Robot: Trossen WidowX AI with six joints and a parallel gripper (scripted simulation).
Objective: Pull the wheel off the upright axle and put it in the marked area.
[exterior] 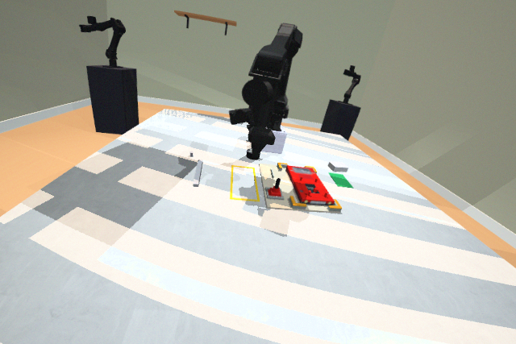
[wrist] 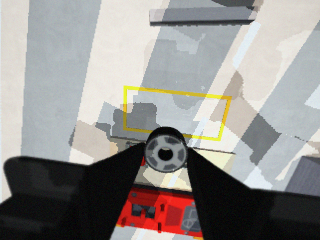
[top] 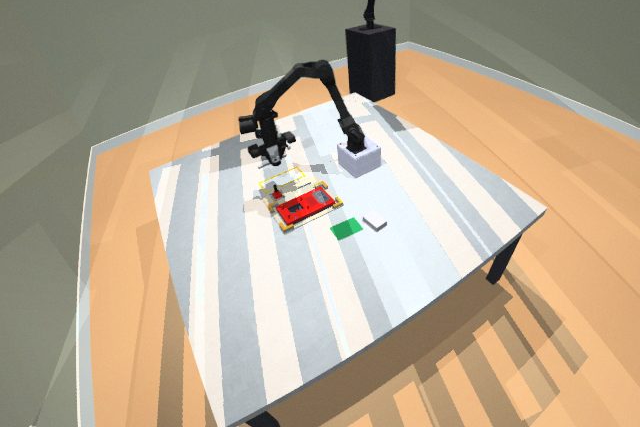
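Now: the upright axle 70 mm to the left of my gripper tip, 70 mm below it and 50 mm ahead of it. Round my gripper tip: wheel: right at my gripper tip; then thin grey bar: 160 mm to the right, 100 mm below, 40 mm behind; then green patch: 390 mm to the left, 110 mm below, 60 mm behind.
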